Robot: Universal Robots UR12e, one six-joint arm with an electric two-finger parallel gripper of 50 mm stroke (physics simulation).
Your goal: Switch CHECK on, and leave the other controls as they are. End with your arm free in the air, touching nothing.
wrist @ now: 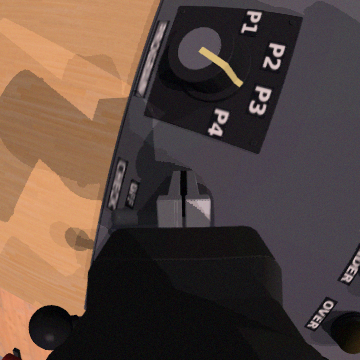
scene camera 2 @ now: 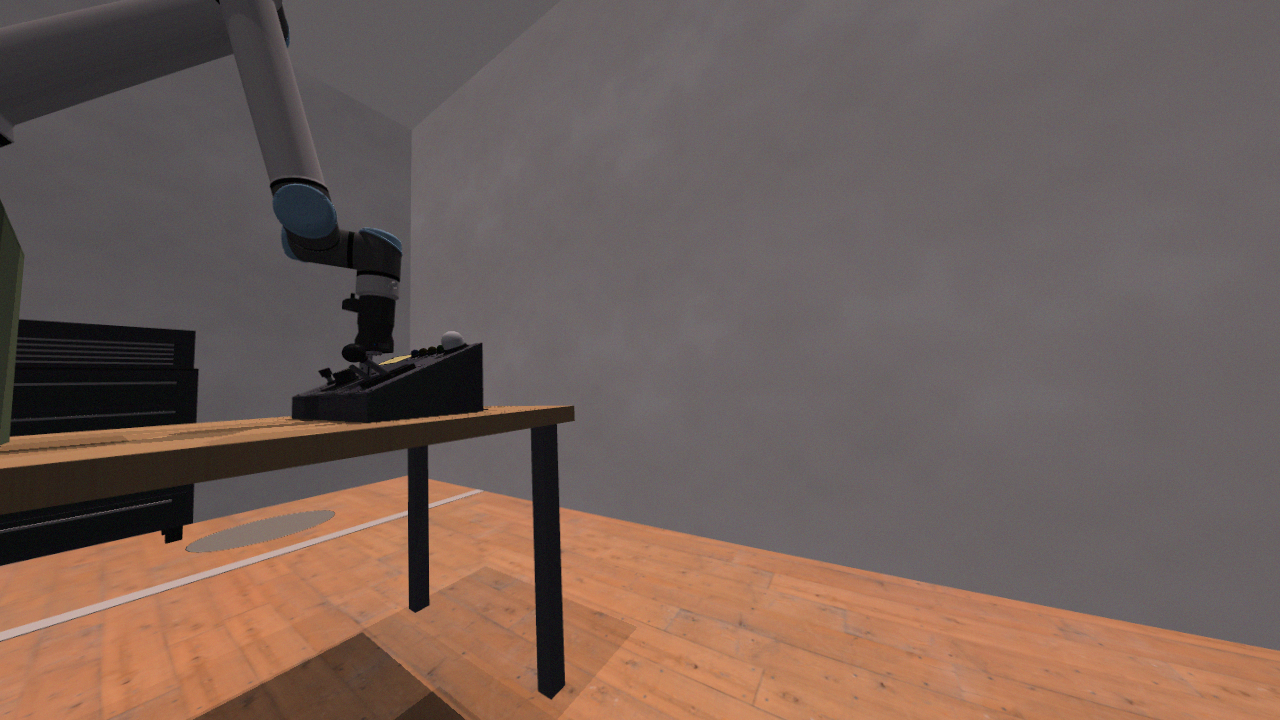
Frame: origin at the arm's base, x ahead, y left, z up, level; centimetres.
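Seen in the pictures: gripper, between the fingertips: (wrist: 183, 184).
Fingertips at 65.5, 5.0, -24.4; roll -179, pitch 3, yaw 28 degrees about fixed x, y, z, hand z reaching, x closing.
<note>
Offsets run from my fingertips to a thing's top centre, as dx, dy, dz. "*": to the spot under its first point.
The dark sloped control console (scene camera 2: 429, 394) (wrist: 290, 200) stands on the table. The CHECK label {-5.3, -3.9, -3.0} (wrist: 118, 185) is near the console's left edge in the wrist view, with an OFF label {* -3.4, -3.6, -2.3} (wrist: 132, 194) beside it. A dim grey stub {-1.7, -3.3, +3.1} (wrist: 125, 217) shows just below these labels, in shadow; its position is hard to tell. My gripper (scene camera 2: 368, 365) (wrist: 183, 184) is shut and empty, its fingertips together low over the console, to the right of the OFF label in the wrist view. The gripper body hides the panel below it; contact cannot be told.
A round PROGRAM dial {-2.6, +8.7, +3.2} (wrist: 200, 48) has its yellow pointer toward P3 {* +1.8, +7.7, +1.2} (wrist: 259, 101). A black ball knob {-2.0, -15.5, +6.6} (wrist: 51, 327) is at lower left. A dark round control {* +13.5, -2.2, +7.5} (wrist: 347, 334) sits by the OVER label {+12.6, -2.7, +5.5} (wrist: 320, 315). A white dome {* +14.8, -16.2, +8.8} (scene camera 2: 452, 339) tops the console. The wooden table (scene camera 2: 501, 420) carries it.
</note>
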